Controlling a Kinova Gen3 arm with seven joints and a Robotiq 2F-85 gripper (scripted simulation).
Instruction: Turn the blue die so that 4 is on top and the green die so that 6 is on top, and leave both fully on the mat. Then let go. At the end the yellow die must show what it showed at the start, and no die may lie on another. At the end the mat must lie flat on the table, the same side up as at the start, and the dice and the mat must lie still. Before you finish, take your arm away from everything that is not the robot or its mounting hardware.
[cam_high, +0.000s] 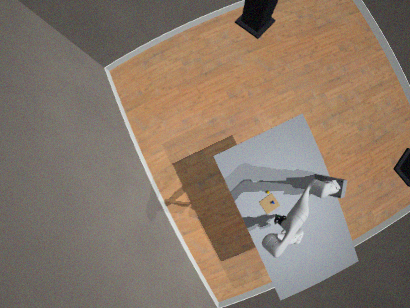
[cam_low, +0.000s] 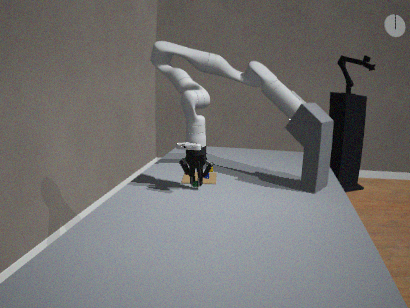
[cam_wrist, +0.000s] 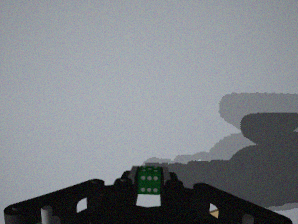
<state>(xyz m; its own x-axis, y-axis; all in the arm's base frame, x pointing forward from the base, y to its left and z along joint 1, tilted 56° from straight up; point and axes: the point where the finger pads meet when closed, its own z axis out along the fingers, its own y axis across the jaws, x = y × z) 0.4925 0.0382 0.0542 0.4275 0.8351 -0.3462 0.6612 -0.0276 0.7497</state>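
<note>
Now: the tan mat 4 cm behind my hand, 13 cm to the right of it and 3 cm below it. The rest, counted from my hand: blue die: 6 cm behind, 12 cm to the right, 2 cm below; green die: 1 cm below; yellow die: 10 cm behind, 21 cm to the right, 2 cm below.
</note>
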